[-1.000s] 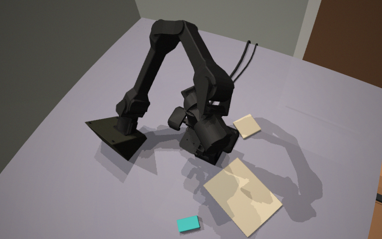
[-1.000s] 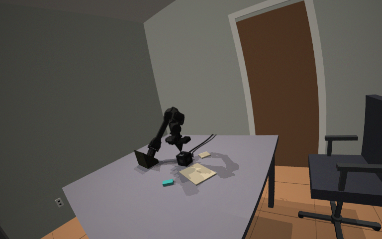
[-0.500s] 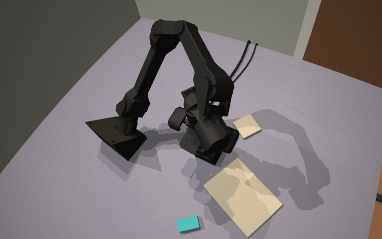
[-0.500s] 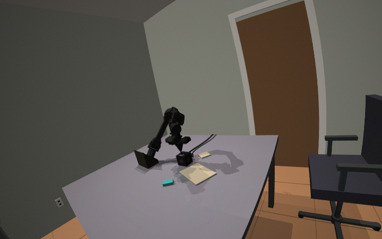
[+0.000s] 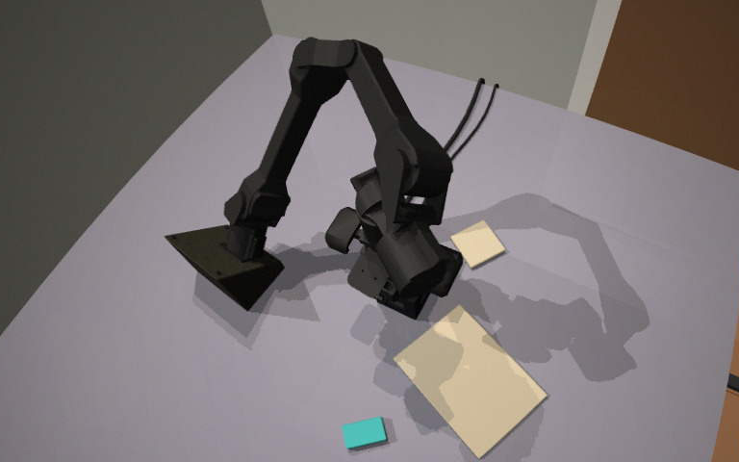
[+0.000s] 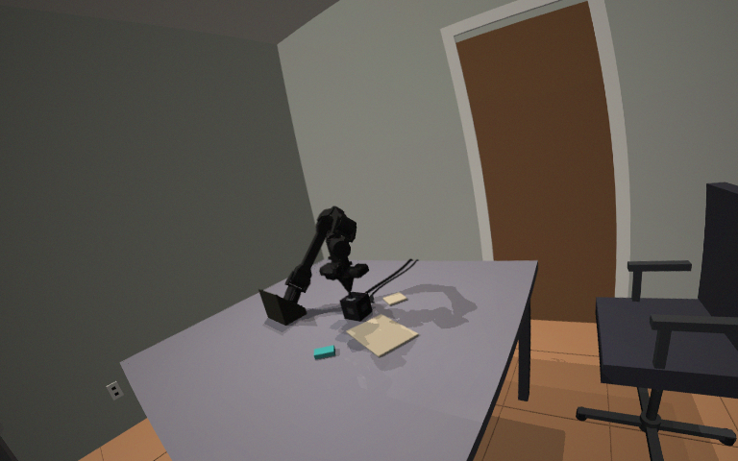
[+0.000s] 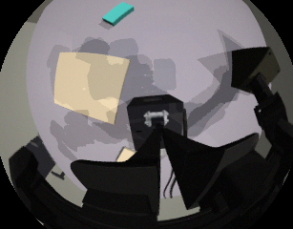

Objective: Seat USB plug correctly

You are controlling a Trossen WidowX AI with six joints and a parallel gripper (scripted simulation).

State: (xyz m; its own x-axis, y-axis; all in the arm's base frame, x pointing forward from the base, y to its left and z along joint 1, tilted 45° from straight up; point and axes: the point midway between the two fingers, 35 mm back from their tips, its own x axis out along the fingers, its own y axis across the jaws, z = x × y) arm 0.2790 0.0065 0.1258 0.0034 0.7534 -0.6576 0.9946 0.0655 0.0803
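Right now my gripper tip is 2 cm above the USB plug. From my gripper tip the other things lie so: small cream pad (6 cm ahead, 16 cm to the left, 10 cm below); USB socket (4 cm below); large cream sheet (17 cm ahead, 6 cm to the right, 10 cm below).
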